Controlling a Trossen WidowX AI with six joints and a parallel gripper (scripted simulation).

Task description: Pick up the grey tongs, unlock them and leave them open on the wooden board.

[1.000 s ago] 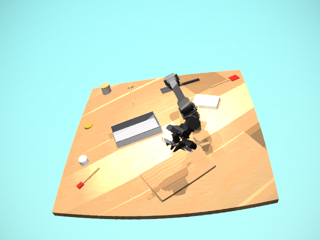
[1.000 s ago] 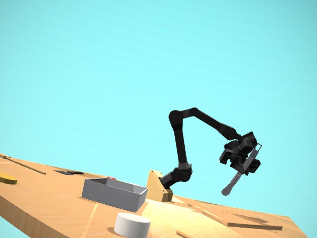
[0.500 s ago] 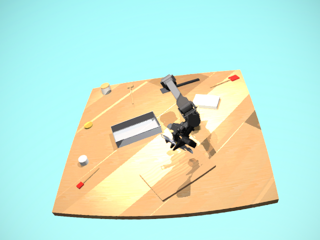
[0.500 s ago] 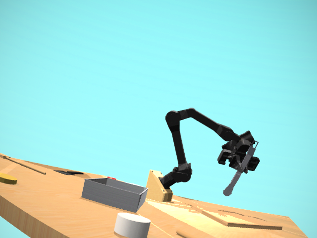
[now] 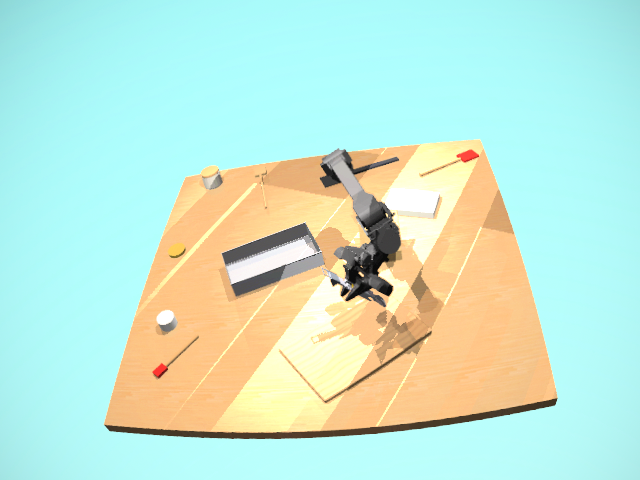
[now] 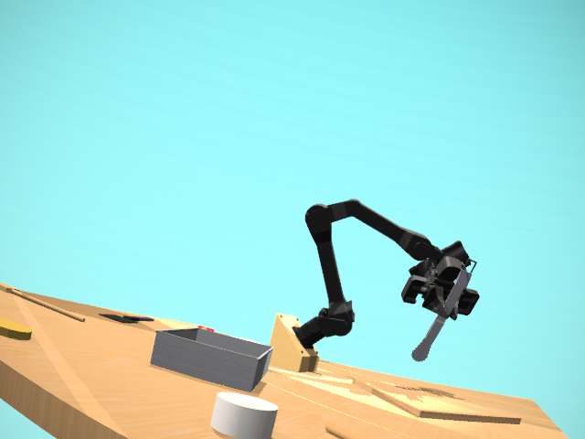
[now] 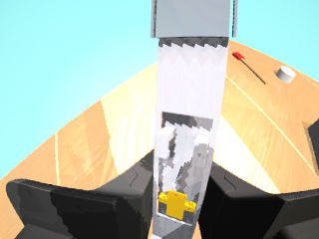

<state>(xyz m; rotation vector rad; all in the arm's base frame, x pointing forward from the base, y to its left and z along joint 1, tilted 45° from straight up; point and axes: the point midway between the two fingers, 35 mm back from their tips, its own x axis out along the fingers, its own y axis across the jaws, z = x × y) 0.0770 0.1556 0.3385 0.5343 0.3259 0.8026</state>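
The wooden board lies 180 mm below my gripper tip, 10 mm to the right of it and 10 mm behind it. Also, from my gripper tip: roasting tin: 370 mm to the right, 270 mm ahead, 160 mm below; then white cylinder: 600 mm ahead, 170 mm below, 130 mm to the right; then yellow lock piece: 30 mm behind, 20 mm to the right, 20 mm above.
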